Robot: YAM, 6 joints.
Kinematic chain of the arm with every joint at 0, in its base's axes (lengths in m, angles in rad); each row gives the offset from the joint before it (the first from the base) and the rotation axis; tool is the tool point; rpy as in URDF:
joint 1: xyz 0 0 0.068 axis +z
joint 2: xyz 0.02 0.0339 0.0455 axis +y
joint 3: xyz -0.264 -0.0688 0 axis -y
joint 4: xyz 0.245 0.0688 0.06 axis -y
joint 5: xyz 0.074 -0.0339 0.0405 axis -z
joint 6: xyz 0.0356 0 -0.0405 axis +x
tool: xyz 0 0 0 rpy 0 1.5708 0
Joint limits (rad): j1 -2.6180..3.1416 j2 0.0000..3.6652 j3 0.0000..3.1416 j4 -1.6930..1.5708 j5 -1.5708..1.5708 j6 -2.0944..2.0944
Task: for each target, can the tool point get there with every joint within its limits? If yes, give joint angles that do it. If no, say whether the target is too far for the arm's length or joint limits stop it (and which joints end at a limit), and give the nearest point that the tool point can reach.
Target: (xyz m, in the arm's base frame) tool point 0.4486 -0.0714 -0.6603
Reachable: no: too far | nearest point 0.3546 -0.0564 -0.3631 | short by 0.312 m
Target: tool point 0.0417 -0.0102 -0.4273
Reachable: no: joint limits stop it (at a limit: joint 2) | nearest point 0.0835 -0.0204 -0.3417 | short by 0.096 m
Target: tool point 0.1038 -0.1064 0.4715
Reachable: yes | joints 2.1184 0.4203 1.7930 -1.3929 1.2040 -1.6631
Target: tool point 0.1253 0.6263 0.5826
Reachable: no: too far | nearest point 0.1018 0.5086 0.4916 | short by 0.151 m
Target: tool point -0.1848 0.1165 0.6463
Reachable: yes | joints 2.5415 1.5099 2.3648 -0.4270 -0.2316 1.0004
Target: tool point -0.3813 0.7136 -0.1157
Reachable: no: too far | nearest point -0.2927 0.5477 -0.0611 | short by 0.196 m
